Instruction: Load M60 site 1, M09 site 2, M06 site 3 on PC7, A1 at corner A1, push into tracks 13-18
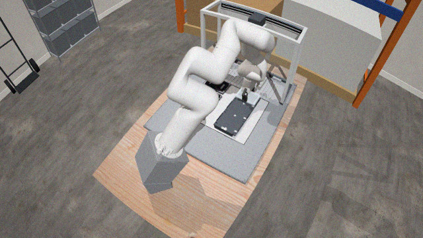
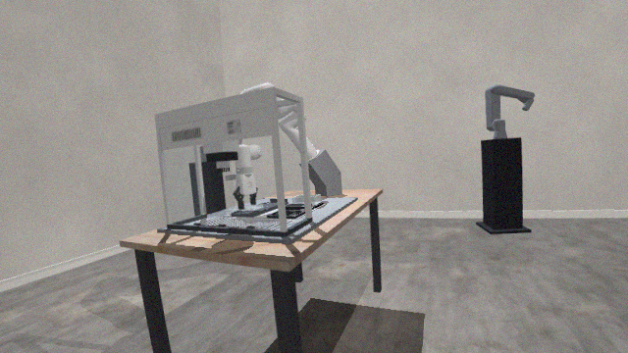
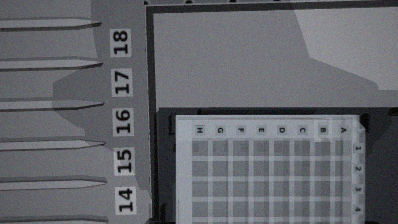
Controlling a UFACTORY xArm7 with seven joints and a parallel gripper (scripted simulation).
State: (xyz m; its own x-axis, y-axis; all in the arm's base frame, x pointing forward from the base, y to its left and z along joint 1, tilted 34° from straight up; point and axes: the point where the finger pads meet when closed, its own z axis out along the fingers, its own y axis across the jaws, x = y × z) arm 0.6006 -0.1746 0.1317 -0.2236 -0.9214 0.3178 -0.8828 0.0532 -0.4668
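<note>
My gripper is now 160 mm past the 96-well plate M06, 250 mm to the right of it and 10 mm above it. Round my hand: dark plate carrier PC7 (100 mm behind, 30 mm to the left, 30 mm below); clear plate (10 mm below); white apron (90 mm behind, 110 mm to the left, 50 mm below).
</note>
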